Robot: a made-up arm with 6 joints.
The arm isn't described. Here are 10 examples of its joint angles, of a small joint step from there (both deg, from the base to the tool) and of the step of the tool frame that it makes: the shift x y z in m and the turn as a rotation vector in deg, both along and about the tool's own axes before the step.
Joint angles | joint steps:
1: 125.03 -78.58 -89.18 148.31 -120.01 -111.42 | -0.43 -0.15 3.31 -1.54 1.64 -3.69
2: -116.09 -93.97 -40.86 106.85 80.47 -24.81 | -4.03 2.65 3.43 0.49 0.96 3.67
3: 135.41 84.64 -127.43 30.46 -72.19 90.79 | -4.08 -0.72 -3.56 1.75 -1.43 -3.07
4: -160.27 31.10 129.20 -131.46 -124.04 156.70 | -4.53 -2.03 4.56 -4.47 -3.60 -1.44
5: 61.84 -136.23 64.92 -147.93 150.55 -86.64 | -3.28 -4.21 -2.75 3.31 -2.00 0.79
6: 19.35 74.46 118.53 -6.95 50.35 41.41 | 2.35 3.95 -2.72 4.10 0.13 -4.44
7: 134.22 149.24 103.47 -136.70 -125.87 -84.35 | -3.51 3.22 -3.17 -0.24 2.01 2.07
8: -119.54 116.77 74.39 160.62 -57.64 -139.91 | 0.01 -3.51 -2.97 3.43 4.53 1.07
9: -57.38 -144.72 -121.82 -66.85 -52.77 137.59 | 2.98 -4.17 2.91 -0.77 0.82 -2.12
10: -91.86 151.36 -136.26 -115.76 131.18 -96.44 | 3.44 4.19 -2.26 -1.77 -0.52 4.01
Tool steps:
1: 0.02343 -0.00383 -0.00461 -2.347 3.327 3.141
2: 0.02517 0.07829 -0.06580 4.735 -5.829 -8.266
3: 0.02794 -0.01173 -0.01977 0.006 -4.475 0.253
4: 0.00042 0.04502 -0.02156 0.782 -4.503 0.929
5: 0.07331 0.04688 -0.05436 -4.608 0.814 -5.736
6: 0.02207 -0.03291 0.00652 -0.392 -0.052 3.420
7: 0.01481 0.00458 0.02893 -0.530 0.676 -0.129
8: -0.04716 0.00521 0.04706 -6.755 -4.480 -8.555
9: -0.00810 -0.00122 -0.03787 -0.642 -1.297 3.386
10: 0.03799 -0.00207 0.01597 2.266 1.326 -1.516
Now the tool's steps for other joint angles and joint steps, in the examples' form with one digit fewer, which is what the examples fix.
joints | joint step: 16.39 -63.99 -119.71 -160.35 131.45 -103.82 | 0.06 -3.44 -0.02 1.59 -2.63 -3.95
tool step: -0.0200 0.0256 -0.0123 -3.41 2.13 2.01
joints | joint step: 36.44 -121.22 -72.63 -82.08 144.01 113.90 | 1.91 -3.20 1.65 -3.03 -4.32 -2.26
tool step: 0.0051 -0.0284 0.0401 -1.60 -5.13 -2.33
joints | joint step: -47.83 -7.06 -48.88 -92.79 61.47 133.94 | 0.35 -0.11 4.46 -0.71 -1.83 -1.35
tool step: -0.0026 0.0397 -0.0150 -1.34 0.18 5.78
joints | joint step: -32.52 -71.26 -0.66 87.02 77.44 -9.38 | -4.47 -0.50 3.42 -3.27 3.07 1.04
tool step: 0.0511 0.0181 -0.0702 8.83 -1.70 3.04
